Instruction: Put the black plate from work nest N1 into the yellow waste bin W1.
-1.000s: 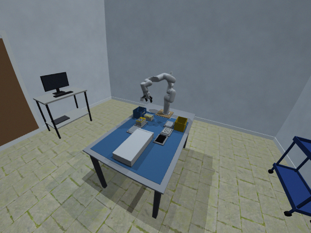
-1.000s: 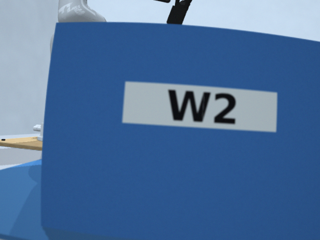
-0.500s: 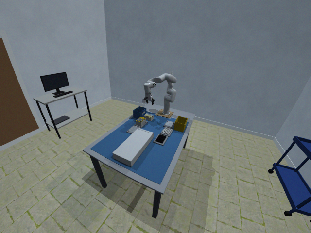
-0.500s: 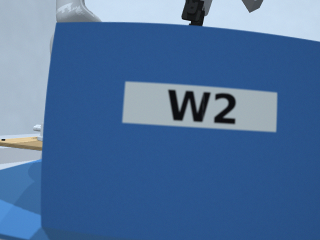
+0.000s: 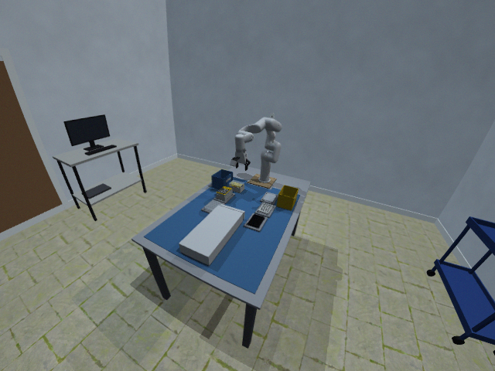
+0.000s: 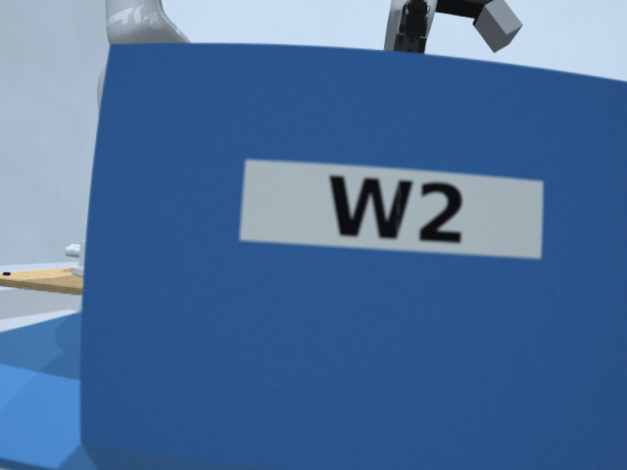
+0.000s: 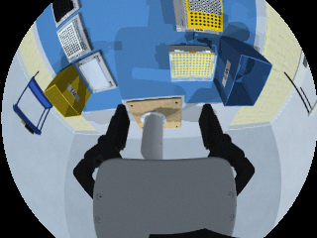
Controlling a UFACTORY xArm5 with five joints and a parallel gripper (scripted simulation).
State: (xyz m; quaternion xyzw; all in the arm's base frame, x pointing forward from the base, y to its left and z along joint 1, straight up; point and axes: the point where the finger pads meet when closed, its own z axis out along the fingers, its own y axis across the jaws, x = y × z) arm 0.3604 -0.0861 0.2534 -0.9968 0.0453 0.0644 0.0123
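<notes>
Right now my hand is 30 cm short of the black plate, 28 cm to the right of it and 24 cm above it. The rest, counted from my hand: yellow waste bin W1: 41 cm to the left, 22 cm below, 7 cm behind; blue bin W2: 23 cm to the right, 22 cm below, 6 cm behind; yellow-topped rack: 20 cm below, 11 cm ahead, 10 cm to the right.
</notes>
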